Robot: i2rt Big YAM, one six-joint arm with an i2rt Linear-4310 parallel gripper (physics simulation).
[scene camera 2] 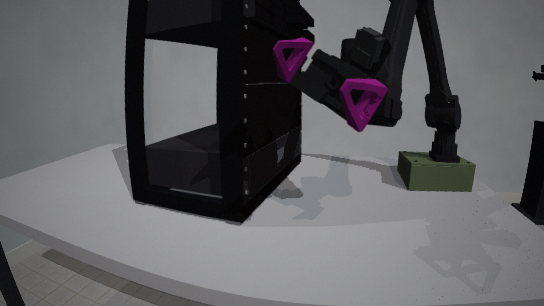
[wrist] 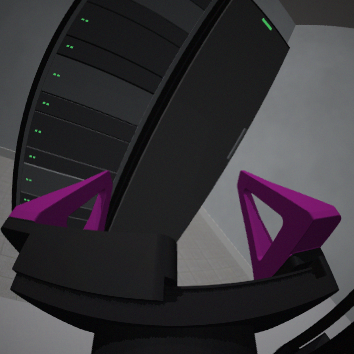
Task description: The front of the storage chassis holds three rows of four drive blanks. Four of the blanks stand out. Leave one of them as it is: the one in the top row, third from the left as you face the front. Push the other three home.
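Frame: origin at the arm's base, x left, y back, z up, level; millimetres.
Seen in the pictures: gripper, between the fingertips: (scene camera 2: 307,62) (wrist: 174,177); arm's base, origin of its link: (scene camera 2: 443,159).
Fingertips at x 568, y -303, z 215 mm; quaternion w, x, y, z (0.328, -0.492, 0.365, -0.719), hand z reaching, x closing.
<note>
Offsets run from my fingertips to a thing's top centre. "pt": to the spot under its first point. Level surfaces: height alone.
The storage chassis @(pt dx -294, dy -146, dz +128 mm) (scene camera 2: 270,16) is at the top edge of the scene view, dark and cut off, in the upper part of the black rack @(pt dx -172, dy -172, dz -63 mm) (scene camera 2: 232,105). Dark pieces @(pt dx -517, dy -117, dz +160 mm) (scene camera 2: 306,21) jut from its front at the right; I cannot tell the separate drive blanks, their rows or how far each stands out. My gripper (scene camera 2: 323,105) (wrist: 174,177) is open and empty, its magenta fingers wide apart. It is in front of the rack, below the jutting pieces and tilted downward. No chassis or blanks show in the wrist view.
The arm's green base block (scene camera 2: 441,177) stands on the white table @(dz -289 mm) (scene camera 2: 165,245), right of the rack. A black stand (scene camera 2: 533,170) is at the right edge. The wrist view shows a tall dark cabinet (wrist: 185,115) and a bank of units with green lights (wrist: 95,85) in the background.
</note>
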